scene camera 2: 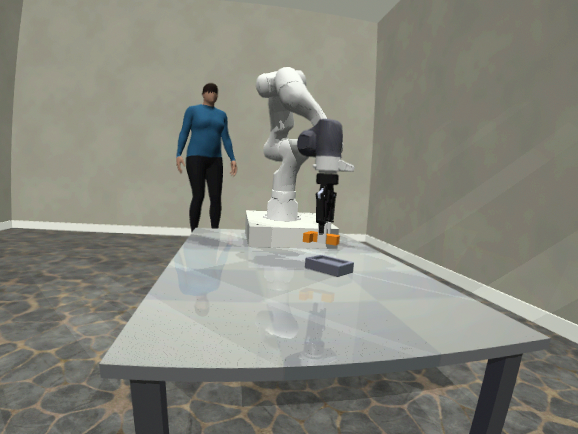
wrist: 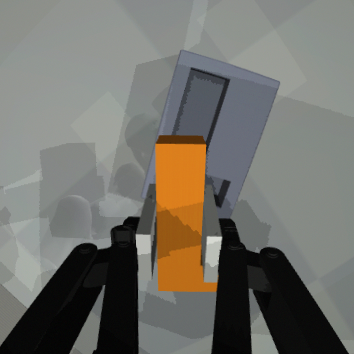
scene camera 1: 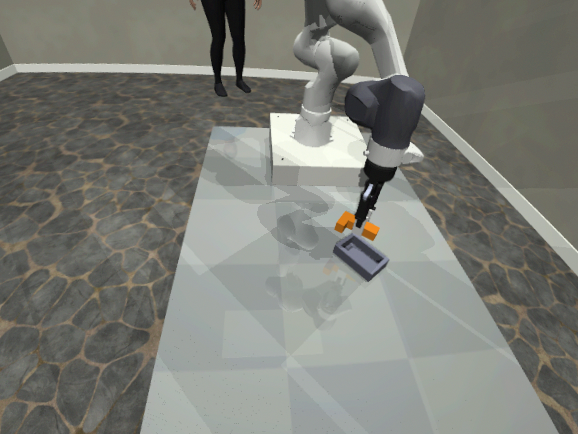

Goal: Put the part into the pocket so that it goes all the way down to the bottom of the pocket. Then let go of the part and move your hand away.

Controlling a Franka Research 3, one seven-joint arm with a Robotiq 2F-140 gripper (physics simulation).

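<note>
My gripper (scene camera 1: 359, 223) (scene camera 2: 324, 231) (wrist: 179, 202) points down and is shut on the orange part (scene camera 1: 371, 231) (scene camera 2: 332, 239) (wrist: 180, 200), which it holds above the table. The part has a long bar and a short leg at one end; its middle is hidden by the fingers in the scene views. The dark grey-blue block with the pocket (scene camera 1: 352, 263) (scene camera 2: 320, 266) (wrist: 250, 125) lies on the table, on the near side of the part in both scene views. In the wrist view the part covers the block's lower left, and the pocket's long side is tilted clockwise from the bar.
The white robot base (scene camera 1: 320, 175) (scene camera 2: 280, 236) stands at the far end of the table (scene camera 1: 225, 400) (scene camera 2: 320, 371). A person (scene camera 1: 227, 40) (scene camera 2: 206, 132) stands on the floor behind the table, left of the arm. The table's right edge runs to the right of the block.
</note>
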